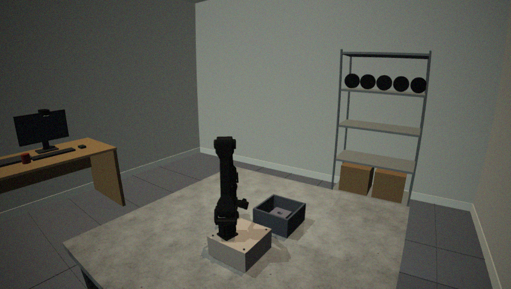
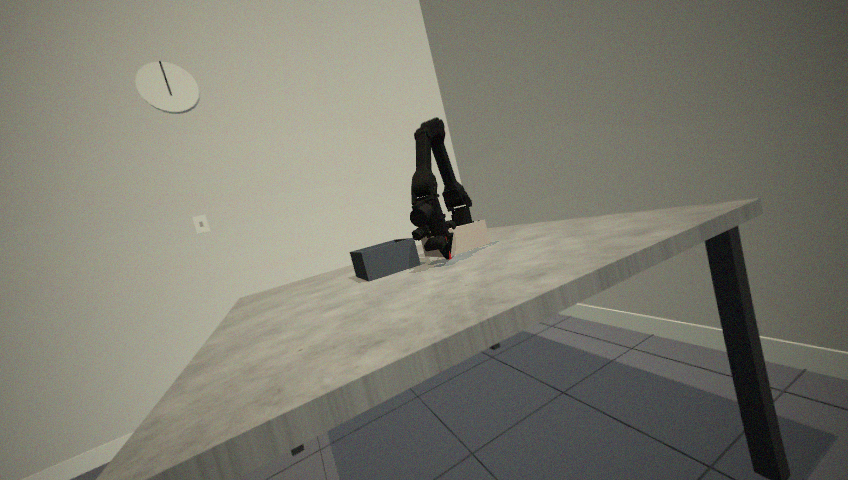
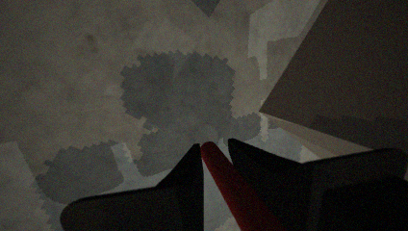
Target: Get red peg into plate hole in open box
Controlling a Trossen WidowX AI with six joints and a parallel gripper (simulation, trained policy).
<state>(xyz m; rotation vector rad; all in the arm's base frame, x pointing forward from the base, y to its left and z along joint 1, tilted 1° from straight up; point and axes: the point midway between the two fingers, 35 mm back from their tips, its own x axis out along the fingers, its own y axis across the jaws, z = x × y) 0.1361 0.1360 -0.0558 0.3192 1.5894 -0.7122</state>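
My gripper tip is now 200 mm short of the grey plate, 130 mm to the left of it and 40 mm below it. Round my gripper tip: red peg 10 mm to the left, 30 mm above; dark-grey box 200 mm ahead, 130 mm to the right, 20 mm above.
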